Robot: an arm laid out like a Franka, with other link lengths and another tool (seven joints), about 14 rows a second.
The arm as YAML. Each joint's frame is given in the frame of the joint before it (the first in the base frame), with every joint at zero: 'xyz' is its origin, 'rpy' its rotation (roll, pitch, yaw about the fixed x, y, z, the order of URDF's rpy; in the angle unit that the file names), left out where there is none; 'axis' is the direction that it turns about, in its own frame. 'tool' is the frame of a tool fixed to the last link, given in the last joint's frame.
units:
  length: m
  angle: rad
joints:
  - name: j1
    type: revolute
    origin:
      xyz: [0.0, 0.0, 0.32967]
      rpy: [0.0, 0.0, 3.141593]
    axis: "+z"
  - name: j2
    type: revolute
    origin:
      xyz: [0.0, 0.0, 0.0]
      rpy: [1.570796, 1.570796, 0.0]
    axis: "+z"
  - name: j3
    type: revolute
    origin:
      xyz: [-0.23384, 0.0, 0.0]
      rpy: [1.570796, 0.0, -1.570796]
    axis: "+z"
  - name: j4
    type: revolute
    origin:
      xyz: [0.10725, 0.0, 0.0]
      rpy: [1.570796, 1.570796, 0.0]
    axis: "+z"
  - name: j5
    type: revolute
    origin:
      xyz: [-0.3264, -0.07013, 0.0]
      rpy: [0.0, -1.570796, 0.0]
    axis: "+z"
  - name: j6
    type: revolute
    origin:
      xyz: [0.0, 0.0, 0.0]
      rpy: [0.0, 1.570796, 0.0]
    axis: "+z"
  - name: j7
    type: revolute
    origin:
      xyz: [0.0, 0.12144, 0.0]
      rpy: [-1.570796, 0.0, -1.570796]
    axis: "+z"
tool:
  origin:
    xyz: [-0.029, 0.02, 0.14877]
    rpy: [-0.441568, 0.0, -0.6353]
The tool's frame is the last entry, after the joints.
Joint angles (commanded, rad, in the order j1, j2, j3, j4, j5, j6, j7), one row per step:
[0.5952, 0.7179, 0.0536, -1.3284, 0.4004, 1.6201, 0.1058]
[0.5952, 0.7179, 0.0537, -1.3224, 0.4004, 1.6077, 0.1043]
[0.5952, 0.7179, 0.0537, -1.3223, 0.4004, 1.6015, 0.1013]
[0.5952, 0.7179, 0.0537, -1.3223, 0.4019, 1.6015, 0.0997]
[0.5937, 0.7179, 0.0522, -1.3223, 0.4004, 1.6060, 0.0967]
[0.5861, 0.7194, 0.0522, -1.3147, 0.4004, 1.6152, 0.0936]
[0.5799, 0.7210, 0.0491, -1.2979, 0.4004, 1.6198, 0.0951]
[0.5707, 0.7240, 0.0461, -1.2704, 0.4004, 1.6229, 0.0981]
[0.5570, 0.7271, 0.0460, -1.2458, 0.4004, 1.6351, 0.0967]
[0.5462, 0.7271, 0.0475, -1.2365, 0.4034, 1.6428, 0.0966]
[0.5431, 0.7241, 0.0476, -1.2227, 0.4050, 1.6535, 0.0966]
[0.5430, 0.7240, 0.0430, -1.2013, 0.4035, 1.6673, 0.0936]
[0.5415, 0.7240, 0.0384, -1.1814, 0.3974, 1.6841, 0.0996]
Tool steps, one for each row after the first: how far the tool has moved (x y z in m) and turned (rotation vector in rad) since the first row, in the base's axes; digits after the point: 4 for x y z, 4 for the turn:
[-0.0011, 0.0002, 0.0017, -0.0005, 0.0054, 0.0058]
[-0.0024, -0.0002, 0.0014, -0.0012, 0.0102, 0.0106]
[-0.0025, 0.0001, 0.0015, 0.0008, 0.0108, 0.0113]
[-0.0004, -0.0012, 0.0017, 0.0023, 0.0054, 0.0101]
[0.0062, -0.0032, 0.0045, 0.0112, -0.0077, 0.0013]
[0.0145, -0.0051, 0.0104, 0.0193, -0.0248, -0.0107]
[0.0259, -0.0074, 0.0199, 0.0314, -0.0482, -0.0267]
[0.0389, -0.0108, 0.0293, 0.0488, -0.0764, -0.0447]
[0.0462, -0.0138, 0.0343, 0.0598, -0.0887, -0.0588]
[0.0526, -0.0130, 0.0433, 0.0745, -0.1107, -0.0671]
[0.0609, -0.0124, 0.0538, 0.0897, -0.1430, -0.0731]
[0.0703, -0.0134, 0.0636, 0.0973, -0.1776, -0.0875]

